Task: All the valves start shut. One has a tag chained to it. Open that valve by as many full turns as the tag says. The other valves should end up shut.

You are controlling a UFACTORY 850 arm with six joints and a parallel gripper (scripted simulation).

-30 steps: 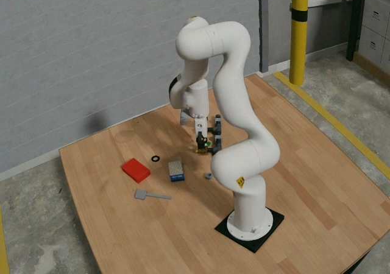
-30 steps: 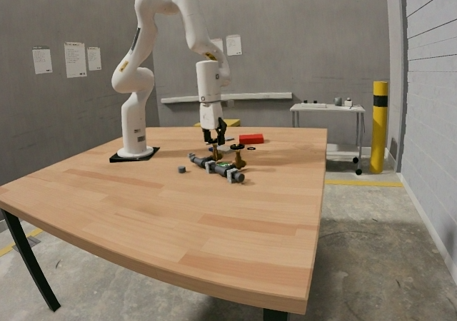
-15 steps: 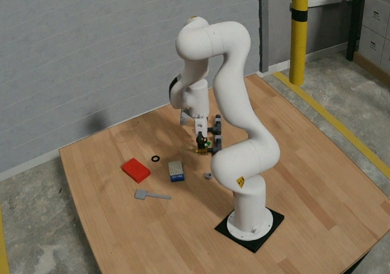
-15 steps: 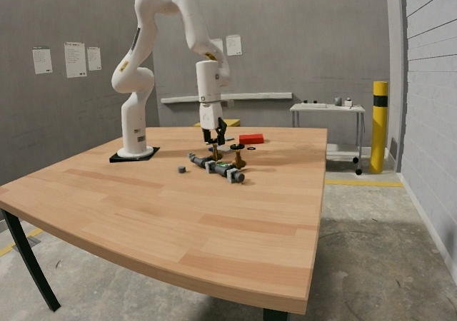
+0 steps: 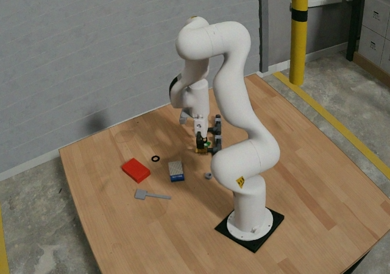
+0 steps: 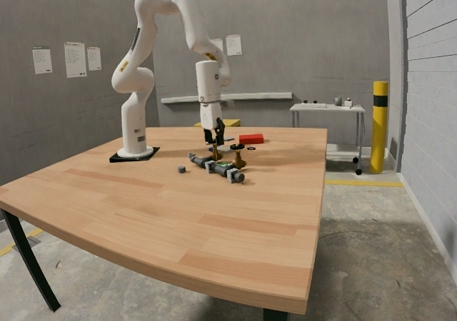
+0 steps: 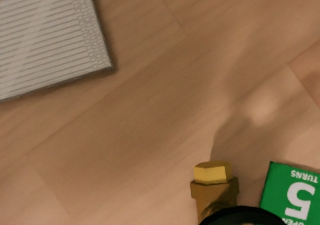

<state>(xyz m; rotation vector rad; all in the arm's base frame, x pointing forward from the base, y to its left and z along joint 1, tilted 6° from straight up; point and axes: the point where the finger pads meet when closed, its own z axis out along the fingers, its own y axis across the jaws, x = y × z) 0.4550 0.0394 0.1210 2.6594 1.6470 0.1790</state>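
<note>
The green tag is 90 mm below my hand, 50 mm ahead of it and 30 mm to the right of it. The rest, counted from my hand: red block (330 mm to the left, 80 mm below); then grey paddle-shaped tool (300 mm to the left, 160 mm behind, 90 mm below); then blue-and-grey box (150 mm to the left, 80 mm below, 70 mm behind).
</note>
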